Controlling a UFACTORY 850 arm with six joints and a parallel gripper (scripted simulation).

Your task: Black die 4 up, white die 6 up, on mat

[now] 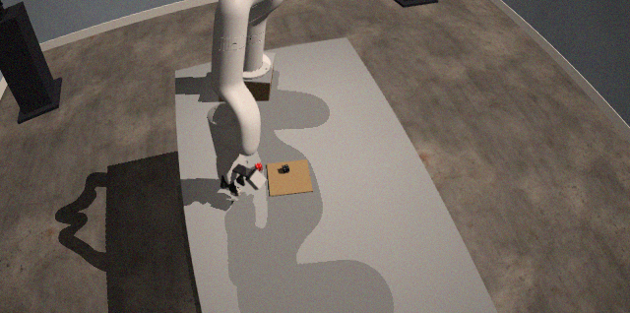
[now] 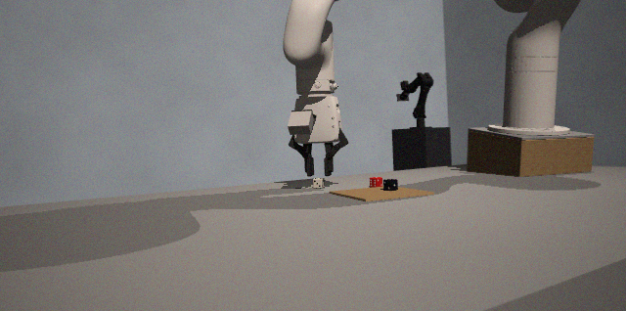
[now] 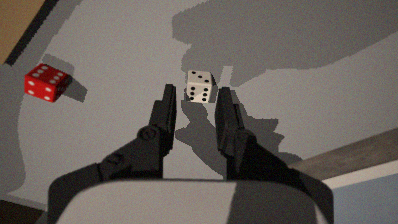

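My gripper is now 4 cm above the white die. From my hand the other things lie so: tan mat (1 cm ahead, 18 cm to the left, 4 cm below); red die (7 cm behind, 10 cm to the left, 4 cm below); black die (2 cm behind, 18 cm to the left, 3 cm below).
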